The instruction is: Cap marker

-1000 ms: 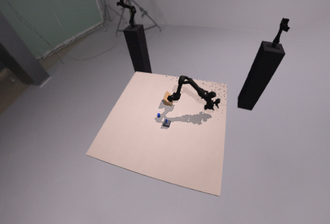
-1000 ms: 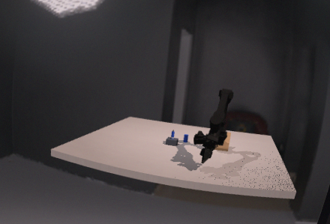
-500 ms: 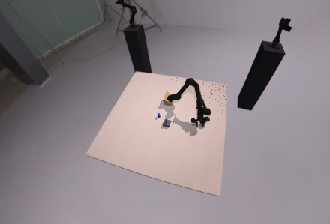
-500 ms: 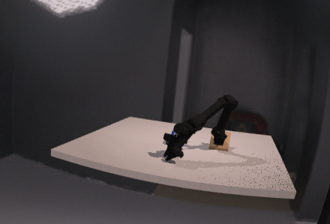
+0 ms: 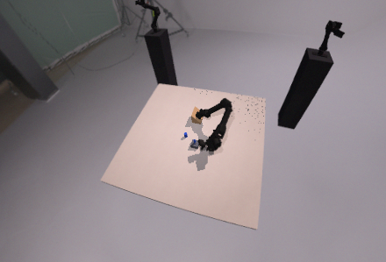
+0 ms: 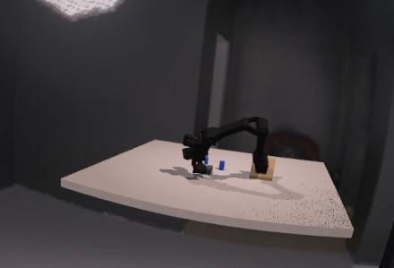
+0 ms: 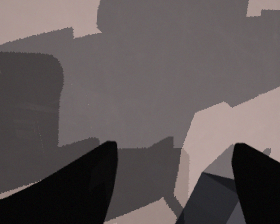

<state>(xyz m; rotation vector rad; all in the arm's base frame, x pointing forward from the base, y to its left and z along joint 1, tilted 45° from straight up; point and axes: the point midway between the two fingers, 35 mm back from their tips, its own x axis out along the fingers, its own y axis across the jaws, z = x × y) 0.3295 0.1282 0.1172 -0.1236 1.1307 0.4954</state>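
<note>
My gripper tip is now 40 mm past the holder block, 100 mm to the left of it and 10 mm above it. Also, from my gripper tip: blue cap: 110 mm behind, 210 mm to the right, 10 mm below.
</note>
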